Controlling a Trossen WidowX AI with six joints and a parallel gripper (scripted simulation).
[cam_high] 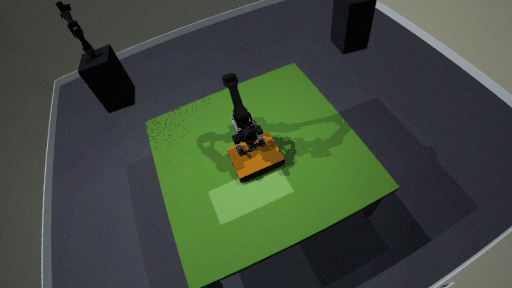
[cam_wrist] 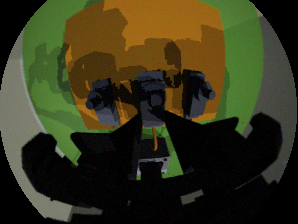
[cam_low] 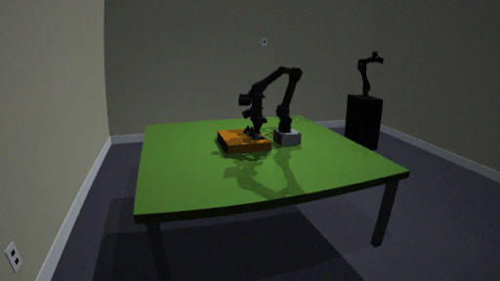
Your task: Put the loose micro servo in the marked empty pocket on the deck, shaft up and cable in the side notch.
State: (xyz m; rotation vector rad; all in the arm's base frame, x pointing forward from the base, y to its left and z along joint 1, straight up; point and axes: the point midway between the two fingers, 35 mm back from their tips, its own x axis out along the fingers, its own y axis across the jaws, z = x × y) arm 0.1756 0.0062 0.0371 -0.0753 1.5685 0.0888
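My gripper tip is 120 mm short of the orange deck, 10 mm to the right of it and 40 mm above it.
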